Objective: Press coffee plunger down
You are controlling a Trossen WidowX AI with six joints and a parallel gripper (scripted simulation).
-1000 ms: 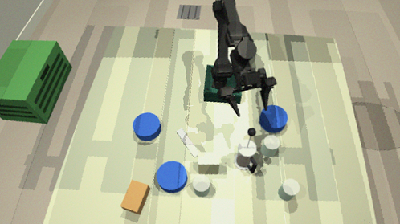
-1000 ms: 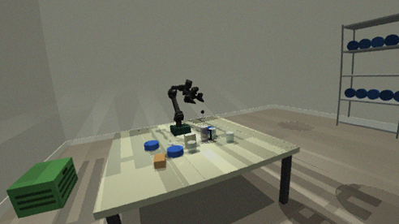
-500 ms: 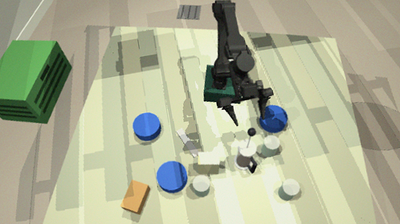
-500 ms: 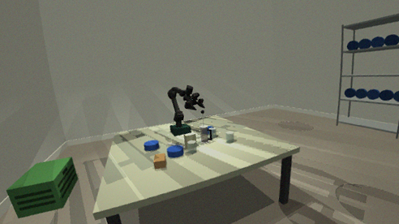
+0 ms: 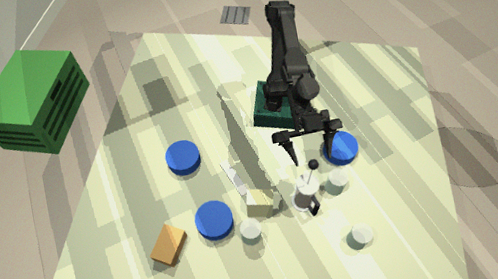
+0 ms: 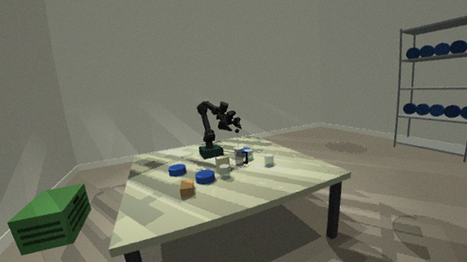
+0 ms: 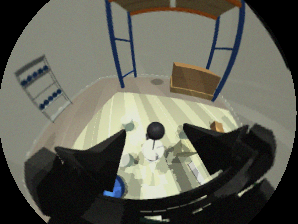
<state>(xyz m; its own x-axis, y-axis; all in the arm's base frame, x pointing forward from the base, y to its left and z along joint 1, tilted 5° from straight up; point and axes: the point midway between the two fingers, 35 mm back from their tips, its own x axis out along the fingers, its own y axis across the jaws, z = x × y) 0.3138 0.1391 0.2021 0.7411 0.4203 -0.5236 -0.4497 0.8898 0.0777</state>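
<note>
My gripper tip is now 14 cm above the coffee press, 1 cm to the right of it and 1 cm short of it. Round my gripper tip: pale block (21 cm below, 13 cm to the right, 6 cm ahead).
</note>
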